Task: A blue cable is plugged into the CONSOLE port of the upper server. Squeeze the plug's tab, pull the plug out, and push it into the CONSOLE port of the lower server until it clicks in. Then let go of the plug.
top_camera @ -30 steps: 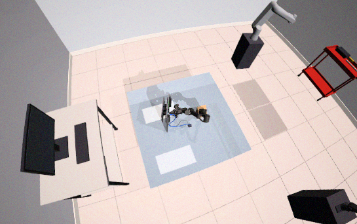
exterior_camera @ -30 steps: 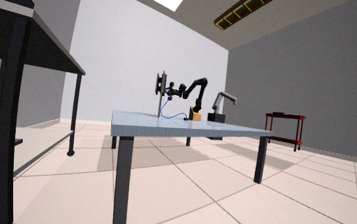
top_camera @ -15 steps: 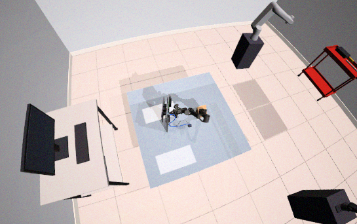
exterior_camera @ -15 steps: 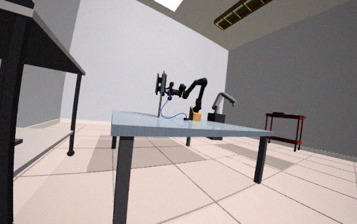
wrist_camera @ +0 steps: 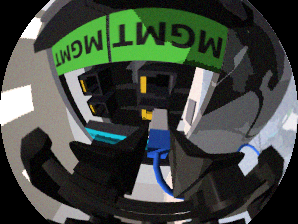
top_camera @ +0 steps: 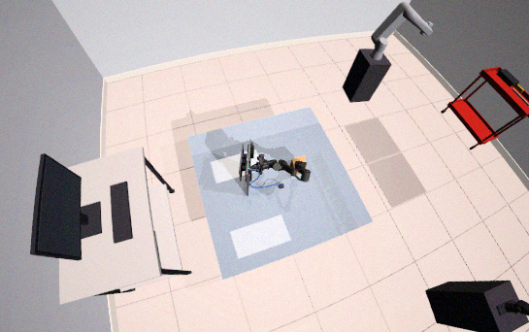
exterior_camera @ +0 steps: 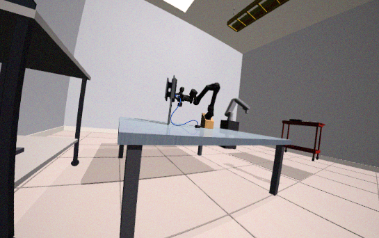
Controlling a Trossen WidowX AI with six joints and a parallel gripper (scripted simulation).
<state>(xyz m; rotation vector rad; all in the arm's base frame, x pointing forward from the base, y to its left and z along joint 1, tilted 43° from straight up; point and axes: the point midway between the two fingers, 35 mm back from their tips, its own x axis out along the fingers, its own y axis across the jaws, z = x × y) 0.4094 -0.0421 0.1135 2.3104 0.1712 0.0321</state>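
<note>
My gripper tip is 1 cm short of the blue plug.
</note>
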